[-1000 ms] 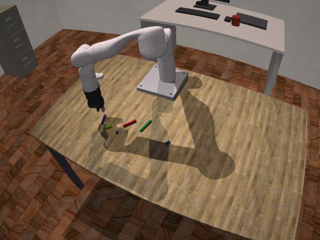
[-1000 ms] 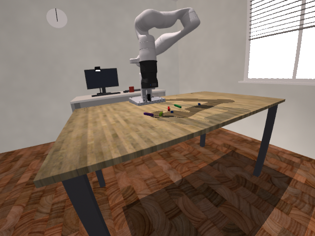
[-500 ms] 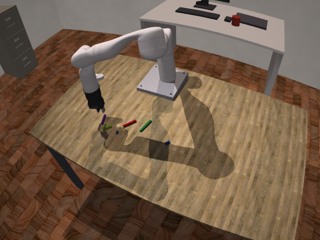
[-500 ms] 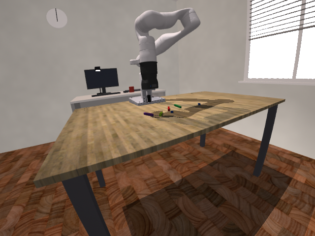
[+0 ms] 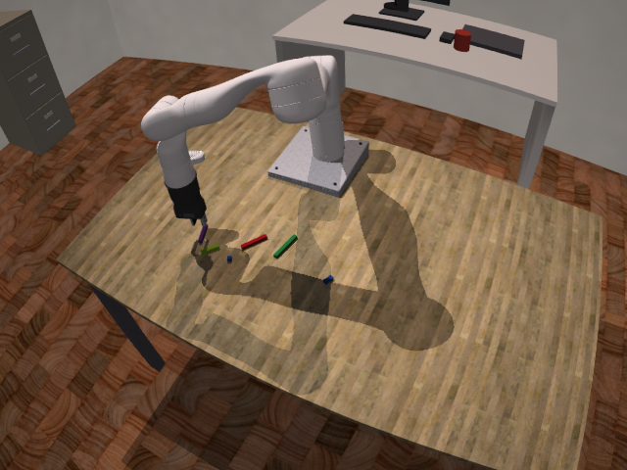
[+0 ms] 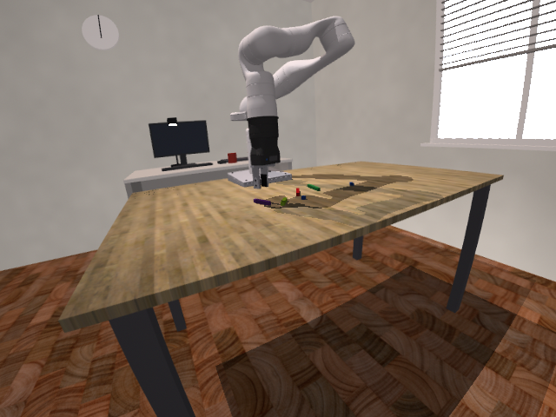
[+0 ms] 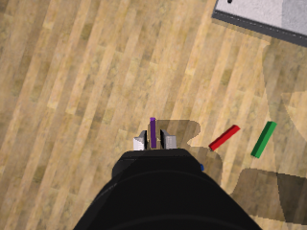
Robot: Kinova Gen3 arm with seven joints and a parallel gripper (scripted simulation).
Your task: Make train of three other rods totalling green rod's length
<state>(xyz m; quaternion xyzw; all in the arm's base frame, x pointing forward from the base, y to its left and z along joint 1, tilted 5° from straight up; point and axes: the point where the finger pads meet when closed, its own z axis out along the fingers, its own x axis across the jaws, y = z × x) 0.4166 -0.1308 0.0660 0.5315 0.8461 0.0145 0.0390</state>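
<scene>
The purple rod is 60 mm below my hand. Round my hand: green rod 80 mm behind, 210 mm to the left, 60 mm below; red rod 50 mm behind, 140 mm to the left, 60 mm below; lime rod 30 mm ahead, 50 mm to the left, 60 mm below.
</scene>
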